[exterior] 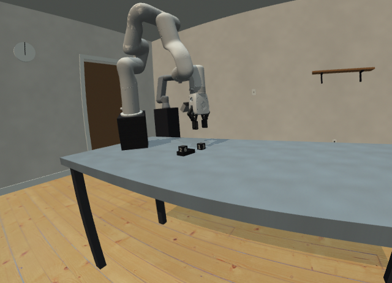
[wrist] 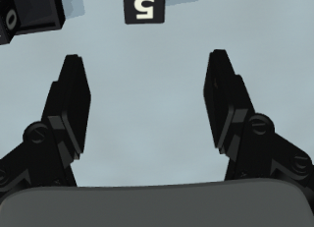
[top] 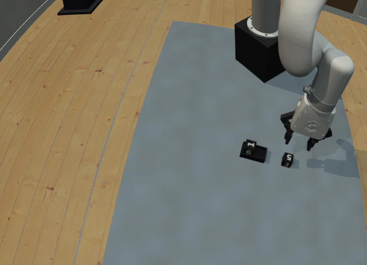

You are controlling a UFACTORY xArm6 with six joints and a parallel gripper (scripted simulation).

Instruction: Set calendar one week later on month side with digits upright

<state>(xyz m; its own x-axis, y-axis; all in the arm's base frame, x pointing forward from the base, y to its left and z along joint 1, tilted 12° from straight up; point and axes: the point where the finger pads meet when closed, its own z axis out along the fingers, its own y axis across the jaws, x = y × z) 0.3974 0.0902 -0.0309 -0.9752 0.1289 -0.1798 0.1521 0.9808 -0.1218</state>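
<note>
Now: the black tray 110 mm to the right of my hand, 110 mm below it and 20 mm behind it.
</note>
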